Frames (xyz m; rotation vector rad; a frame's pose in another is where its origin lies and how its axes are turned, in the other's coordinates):
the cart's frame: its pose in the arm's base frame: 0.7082 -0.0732 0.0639 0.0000 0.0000 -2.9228
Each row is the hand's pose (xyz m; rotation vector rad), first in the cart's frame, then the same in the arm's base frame.
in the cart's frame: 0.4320 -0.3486 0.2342 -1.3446 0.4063 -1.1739
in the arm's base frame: 0.2108 0.1733 0.2981 -0.2767 -1.4861 1.6437
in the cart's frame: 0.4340 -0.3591 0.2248 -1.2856 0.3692 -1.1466
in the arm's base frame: 0.2066 0.1831 0.2887 -0.2476 -1.4403 1.7157
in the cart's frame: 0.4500 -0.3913 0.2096 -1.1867 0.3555 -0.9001
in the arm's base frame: 0.1840 0.2111 0.2735 -0.2654 -1.4449 1.9944
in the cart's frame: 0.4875 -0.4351 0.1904 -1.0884 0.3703 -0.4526
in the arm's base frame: 0.1379 0.2457 0.2543 -0.3411 -1.5358 2.4328
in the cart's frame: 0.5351 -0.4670 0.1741 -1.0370 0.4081 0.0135
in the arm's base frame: 0.0845 0.2665 0.2380 0.4104 1.5093 -2.4932
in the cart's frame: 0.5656 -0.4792 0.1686 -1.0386 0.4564 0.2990
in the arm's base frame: 0.0521 0.2718 0.2325 0.4414 1.4039 -2.2338
